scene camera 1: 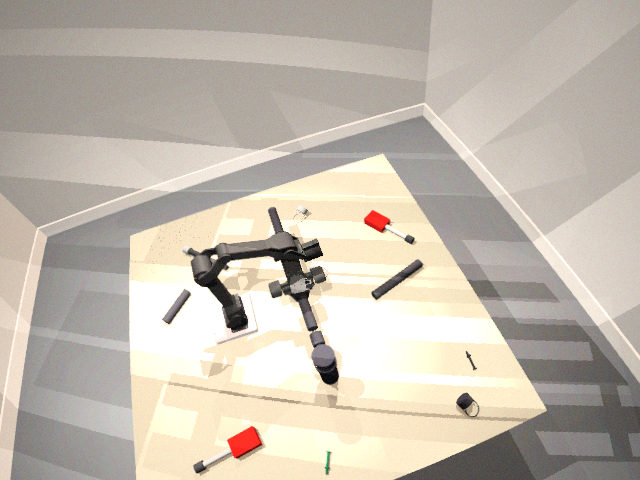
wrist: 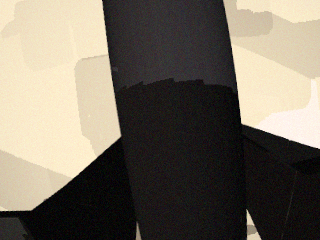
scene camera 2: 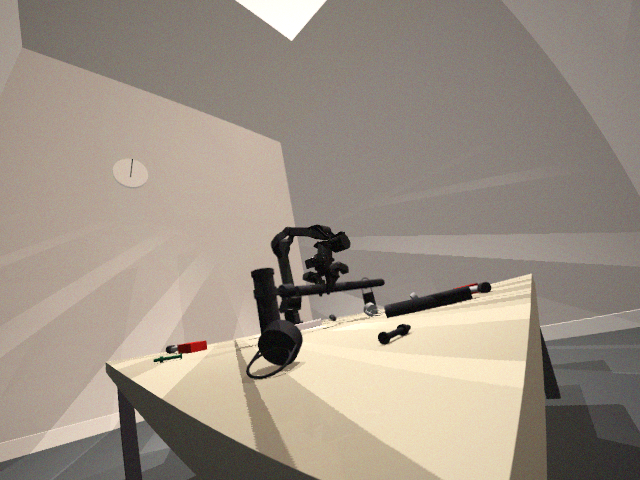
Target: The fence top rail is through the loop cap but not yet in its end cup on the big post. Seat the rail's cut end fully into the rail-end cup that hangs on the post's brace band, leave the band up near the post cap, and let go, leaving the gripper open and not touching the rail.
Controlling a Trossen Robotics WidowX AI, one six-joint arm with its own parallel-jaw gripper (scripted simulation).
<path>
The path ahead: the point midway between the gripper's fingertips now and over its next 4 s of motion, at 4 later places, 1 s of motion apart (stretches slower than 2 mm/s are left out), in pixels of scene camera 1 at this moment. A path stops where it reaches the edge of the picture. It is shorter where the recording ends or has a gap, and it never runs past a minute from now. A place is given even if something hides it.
My gripper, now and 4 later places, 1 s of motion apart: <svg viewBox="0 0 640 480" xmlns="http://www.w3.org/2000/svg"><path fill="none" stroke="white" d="M302 299L304 304L304 304L305 308L307 311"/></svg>
</path>
